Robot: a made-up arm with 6 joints.
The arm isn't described. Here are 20 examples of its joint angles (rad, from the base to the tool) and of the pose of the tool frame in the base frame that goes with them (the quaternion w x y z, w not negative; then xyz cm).
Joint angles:
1: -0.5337 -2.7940 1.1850 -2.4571 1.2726 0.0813
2: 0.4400 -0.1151 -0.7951 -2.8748 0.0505 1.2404
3: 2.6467 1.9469 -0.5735 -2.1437 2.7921 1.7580
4: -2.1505 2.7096 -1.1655 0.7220 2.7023 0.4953
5: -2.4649 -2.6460 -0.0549 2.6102 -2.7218 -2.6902
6: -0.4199 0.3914 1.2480 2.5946 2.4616 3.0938
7: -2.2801 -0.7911 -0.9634 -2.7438 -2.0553 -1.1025
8: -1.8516 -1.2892 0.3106 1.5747 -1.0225 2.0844
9: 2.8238 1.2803 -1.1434 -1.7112 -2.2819 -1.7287
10: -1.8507 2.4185 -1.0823 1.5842 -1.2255 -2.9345
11: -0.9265 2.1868 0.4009 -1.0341 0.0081 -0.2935
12: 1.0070 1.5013 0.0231 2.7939 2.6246 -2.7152
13: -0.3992 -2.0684 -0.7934 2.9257 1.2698 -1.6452
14: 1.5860 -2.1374 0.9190 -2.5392 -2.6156 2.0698
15: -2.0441 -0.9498 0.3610 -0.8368 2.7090 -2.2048
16: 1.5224 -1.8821 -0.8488 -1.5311 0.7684 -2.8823
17: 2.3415 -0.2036 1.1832 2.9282 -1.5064 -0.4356
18: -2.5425 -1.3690 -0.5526 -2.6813 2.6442 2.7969
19: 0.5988 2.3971 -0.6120 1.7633 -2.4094 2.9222
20: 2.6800 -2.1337 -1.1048 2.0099 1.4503 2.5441
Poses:
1: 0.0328 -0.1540 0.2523 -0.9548 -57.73 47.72 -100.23
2: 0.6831 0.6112 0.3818 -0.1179 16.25 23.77 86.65
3: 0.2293 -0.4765 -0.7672 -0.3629 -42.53 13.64 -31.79
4: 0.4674 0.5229 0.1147 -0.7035 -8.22 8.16 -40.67
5: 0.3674 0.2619 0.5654 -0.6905 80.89 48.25 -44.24
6: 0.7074 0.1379 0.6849 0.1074 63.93 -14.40 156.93
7: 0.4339 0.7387 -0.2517 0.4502 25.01 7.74 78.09
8: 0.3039 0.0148 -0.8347 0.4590 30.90 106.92 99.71
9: 0.2456 -0.2363 0.1769 -0.9233 -45.50 12.74 29.86
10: 0.1908 -0.2363 -0.8393 0.4510 -3.51 -12.94 -47.58
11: 0.2297 0.6177 0.3746 -0.6522 28.17 -50.37 -79.75
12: 0.4963 0.1935 -0.8453 -0.0423 45.76 98.98 -19.14
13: 0.7499 -0.6544 0.0590 -0.0765 -63.61 42.87 24.47
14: 0.5106 0.3014 0.7052 0.3888 -10.45 -132.20 -17.13
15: 0.2927 -0.6252 -0.1405 0.7097 16.78 54.98 125.59
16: 0.8459 -0.3735 -0.3803 0.0156 -2.08 -55.42 27.80
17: 0.9393 0.1527 -0.1702 -0.2556 -0.85 -20.33 169.10
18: 0.1673 -0.7295 -0.0812 0.6582 55.28 21.34 74.44
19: 0.8462 -0.5295 0.0432 -0.0421 14.48 13.39 -70.77
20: 0.2524 0.2158 -0.4714 -0.8170 59.36 -36.71 20.06
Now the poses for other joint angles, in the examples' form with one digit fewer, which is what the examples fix.
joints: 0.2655 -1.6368 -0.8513 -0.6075 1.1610 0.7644
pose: 0.648 0.166 -0.695 -0.263 -51.9 -27.0 45.6
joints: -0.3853 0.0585 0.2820 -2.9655 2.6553 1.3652
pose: 0.074 0.356 0.462 -0.809 56.4 -6.8 129.9
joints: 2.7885 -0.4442 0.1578 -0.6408 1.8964 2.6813
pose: 0.961 -0.021 -0.235 0.147 0.7 12.7 132.8
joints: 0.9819 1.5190 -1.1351 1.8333 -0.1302 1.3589
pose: 0.514 0.221 0.129 -0.819 30.8 53.2 -8.0
